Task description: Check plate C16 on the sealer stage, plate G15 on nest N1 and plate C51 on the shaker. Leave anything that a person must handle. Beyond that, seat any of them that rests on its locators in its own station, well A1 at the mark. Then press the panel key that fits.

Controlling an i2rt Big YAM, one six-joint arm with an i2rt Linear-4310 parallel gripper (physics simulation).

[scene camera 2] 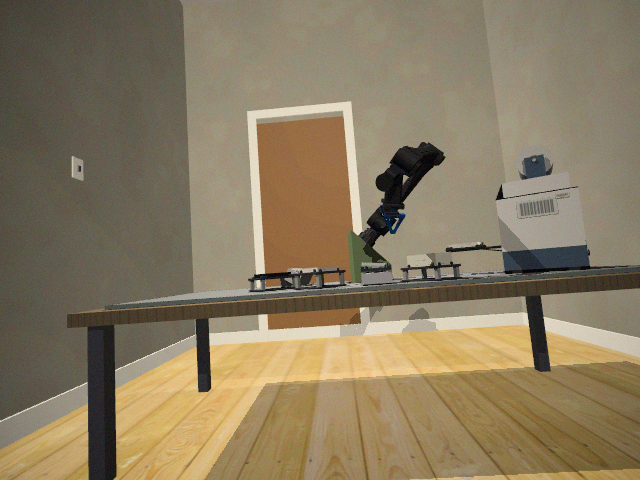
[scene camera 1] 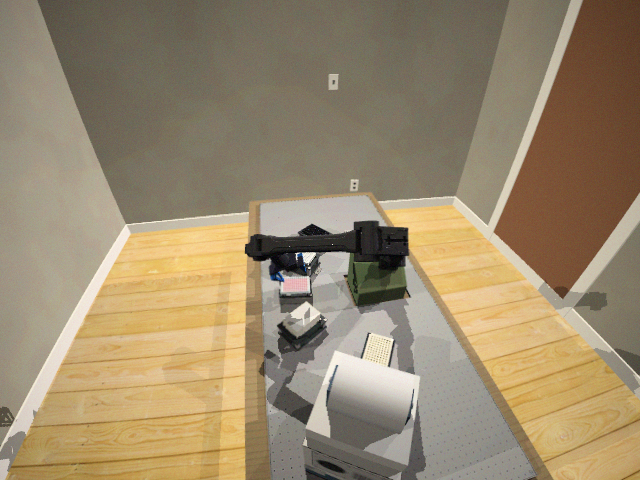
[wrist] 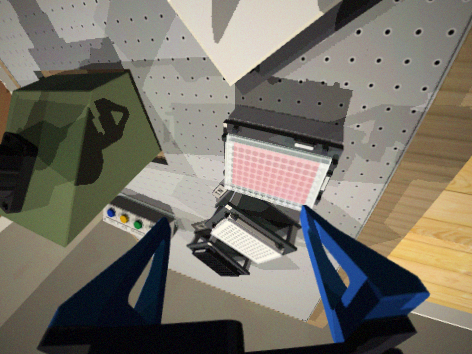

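My gripper (scene camera 1: 288, 268) (scene camera 2: 393, 230) (wrist: 234, 217) is open and empty, high above the left row of stations. Cream plate C16 (scene camera 1: 378, 349) (scene camera 2: 465, 244) lies on the sealer's stage; it does not show in the wrist view. A pink-filled plate (scene camera 1: 295, 285) (scene camera 2: 375, 265) (wrist: 275, 172), apparently C51, lies on the grey shaker (scene camera 2: 375, 276) (wrist: 287, 121). A white plate (scene camera 1: 310, 257) (wrist: 242, 242), apparently G15, lies on a black nest beside the N1 tag (wrist: 220, 190). Its label, well A1 and exact seating cannot be made out. The key panel (wrist: 117, 218) shows blue, yellow and green keys.
The white sealer (scene camera 1: 361, 434) (scene camera 2: 545, 227) stands at the near end in scene camera 1. A pale block (scene camera 1: 303, 321) (scene camera 2: 426, 259) (wrist: 235, 40) sits on another stand. A black plate (scene camera 1: 311, 229) (wrist: 216, 260) lies beyond the white one. The green arm mount (scene camera 1: 377, 284) (wrist: 110, 145) stands beside the row.
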